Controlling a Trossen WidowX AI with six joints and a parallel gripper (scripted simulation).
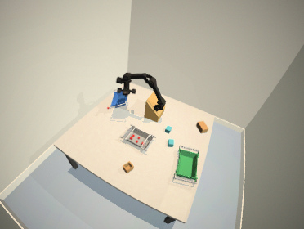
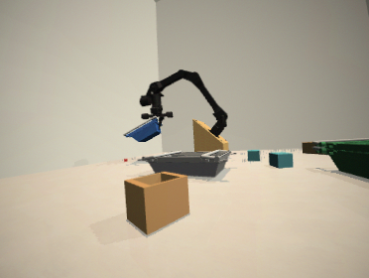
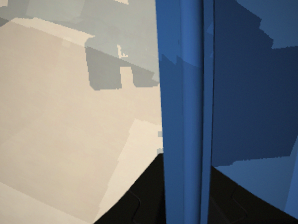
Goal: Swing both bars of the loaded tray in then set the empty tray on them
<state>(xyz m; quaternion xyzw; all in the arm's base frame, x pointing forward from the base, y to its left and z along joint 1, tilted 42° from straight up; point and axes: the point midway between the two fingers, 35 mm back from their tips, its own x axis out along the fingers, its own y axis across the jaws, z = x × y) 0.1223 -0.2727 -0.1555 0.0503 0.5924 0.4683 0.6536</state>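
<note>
Right now my gripper tip is 60 mm to the left of the blue tray and 40 mm short of it. Also, from my gripper tip: brown block: 820 mm to the left, 300 mm behind, 150 mm below; then small brown box: 540 mm ahead, 460 mm to the left, 170 mm below.
</note>
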